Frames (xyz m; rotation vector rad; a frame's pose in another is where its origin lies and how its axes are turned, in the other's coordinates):
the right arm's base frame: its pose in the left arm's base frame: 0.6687 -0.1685 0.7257 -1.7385 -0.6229 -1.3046
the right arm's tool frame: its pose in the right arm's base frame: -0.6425 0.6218 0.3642 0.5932 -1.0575 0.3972
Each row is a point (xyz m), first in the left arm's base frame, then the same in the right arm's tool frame.
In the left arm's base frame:
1: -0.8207 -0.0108 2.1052
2: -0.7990 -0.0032 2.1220
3: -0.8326 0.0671 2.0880
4: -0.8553 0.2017 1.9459
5: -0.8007 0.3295 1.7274
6: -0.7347 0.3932 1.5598
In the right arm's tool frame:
1: -0.4275 -2.9307 0.0801
2: -0.4031 -2.9331 0.0657
3: -0.3855 -2.9325 0.1489
4: -0.3507 -2.8450 0.3220
5: -0.2974 -2.6506 0.4845
6: -0.2656 -2.4839 0.5723

